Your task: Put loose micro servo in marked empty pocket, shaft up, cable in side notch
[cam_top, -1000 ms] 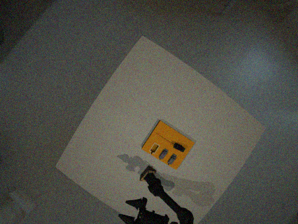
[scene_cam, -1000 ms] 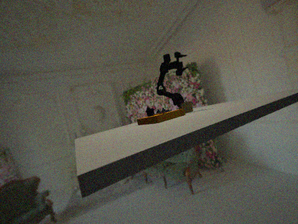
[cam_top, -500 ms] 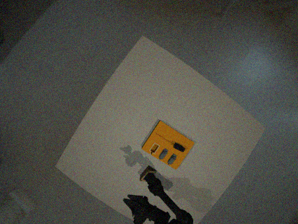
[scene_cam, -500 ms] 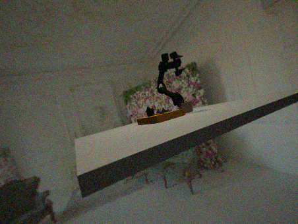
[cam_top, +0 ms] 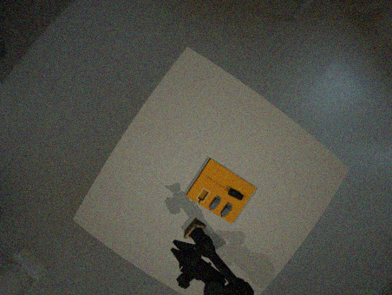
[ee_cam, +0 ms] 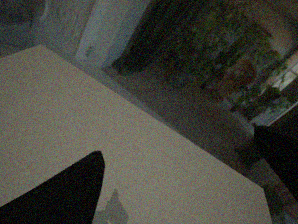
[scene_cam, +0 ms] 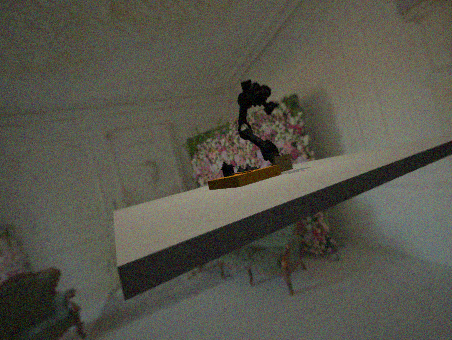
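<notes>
The orange deck is 26 cm ahead of my gripper tip, 12 cm to the right of it and 34 cm below it.
</notes>
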